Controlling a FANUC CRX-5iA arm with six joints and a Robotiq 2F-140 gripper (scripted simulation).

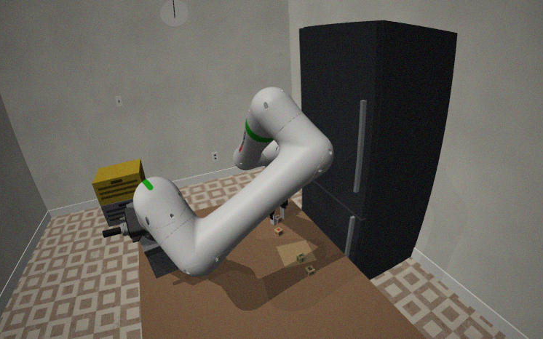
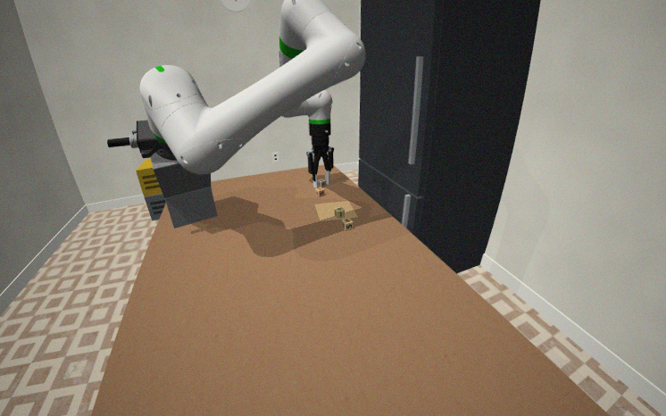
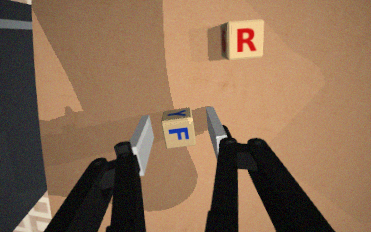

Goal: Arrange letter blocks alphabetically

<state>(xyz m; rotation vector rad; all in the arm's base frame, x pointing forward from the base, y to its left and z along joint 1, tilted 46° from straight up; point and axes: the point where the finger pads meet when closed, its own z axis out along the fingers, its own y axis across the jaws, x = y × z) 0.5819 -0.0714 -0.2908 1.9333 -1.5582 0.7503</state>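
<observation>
The F block is 20 mm below my hand. From my hand the other things lie so: R block 90 mm to the right, 50 mm behind, 20 mm below; tan mat 250 mm to the right, 60 mm behind, 30 mm below; X block 290 mm to the right, 70 mm behind, 10 mm below.
</observation>
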